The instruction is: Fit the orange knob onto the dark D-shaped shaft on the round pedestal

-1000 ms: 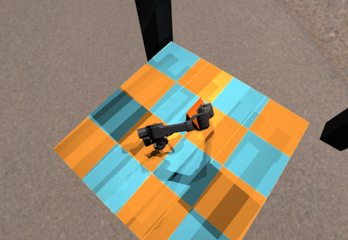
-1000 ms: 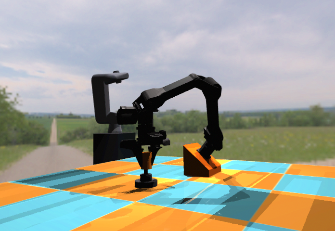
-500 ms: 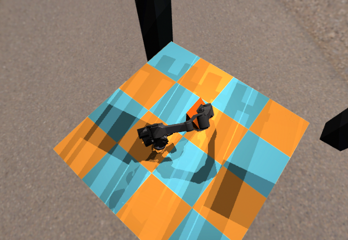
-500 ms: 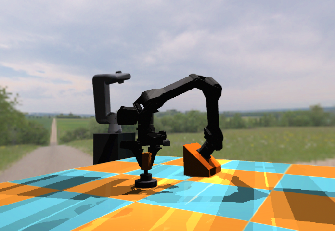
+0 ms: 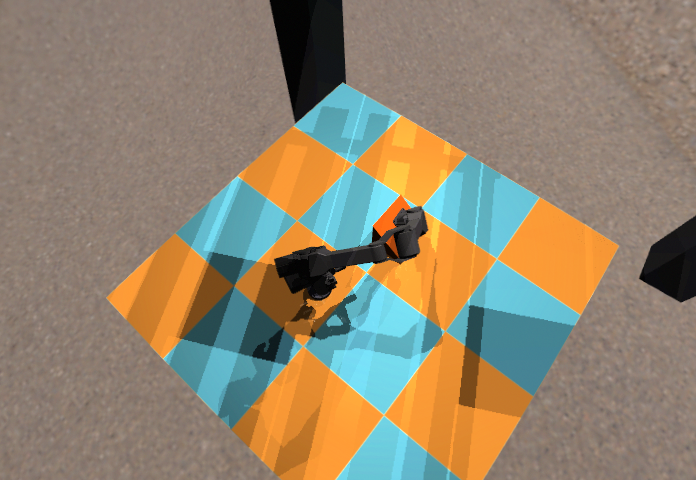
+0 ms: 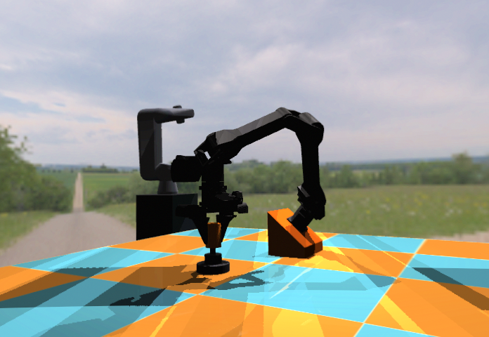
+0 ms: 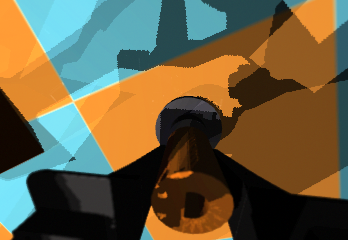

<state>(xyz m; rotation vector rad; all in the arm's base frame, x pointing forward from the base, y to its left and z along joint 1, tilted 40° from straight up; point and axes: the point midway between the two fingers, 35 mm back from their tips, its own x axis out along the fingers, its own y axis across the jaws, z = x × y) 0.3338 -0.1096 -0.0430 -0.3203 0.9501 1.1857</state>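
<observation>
Right now my gripper tip is 20 mm below the orange knob. The rest, counted from my gripper tip: round pedestal 40 mm below.
</observation>
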